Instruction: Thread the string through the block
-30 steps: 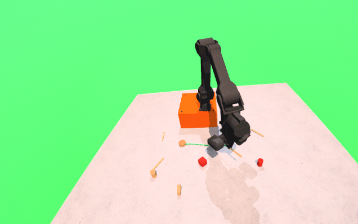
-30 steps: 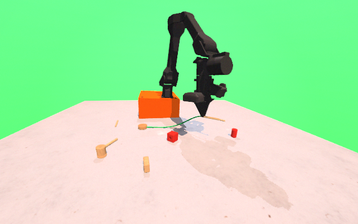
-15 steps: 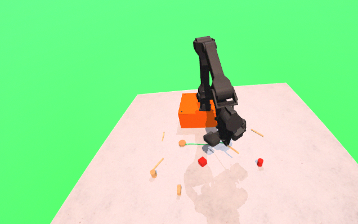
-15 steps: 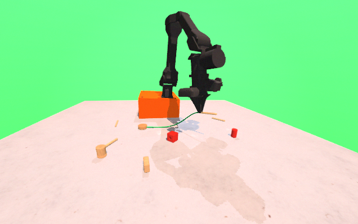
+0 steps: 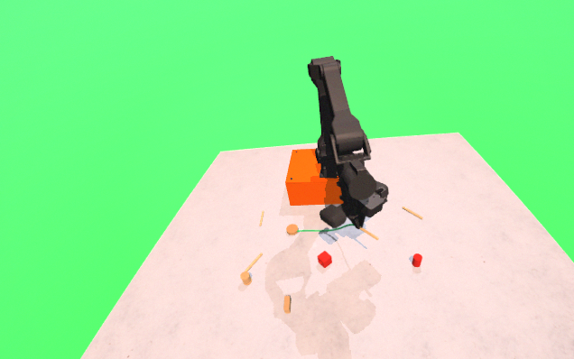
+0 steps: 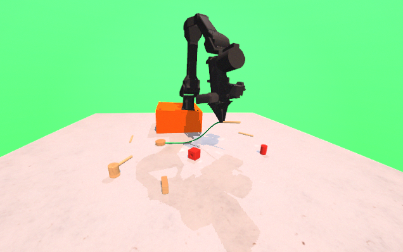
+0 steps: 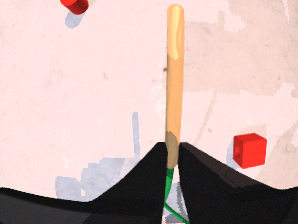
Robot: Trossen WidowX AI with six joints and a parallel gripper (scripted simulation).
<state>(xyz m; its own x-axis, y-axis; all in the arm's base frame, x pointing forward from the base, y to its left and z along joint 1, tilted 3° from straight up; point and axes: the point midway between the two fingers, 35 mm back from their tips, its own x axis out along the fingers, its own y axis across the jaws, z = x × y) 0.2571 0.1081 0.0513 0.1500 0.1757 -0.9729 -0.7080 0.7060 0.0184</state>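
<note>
Right now the wooden cylinder is 31 cm to the right of my gripper tip, 14 cm ahead of it and 10 cm below it. Also, from my gripper tip: thin wooden stick (1 cm to the left, 1 cm ahead); then red cube (10 cm to the right, 10 cm below, 4 cm ahead); then red cylinder (16 cm to the left, 9 cm below, 2 cm ahead).
</note>
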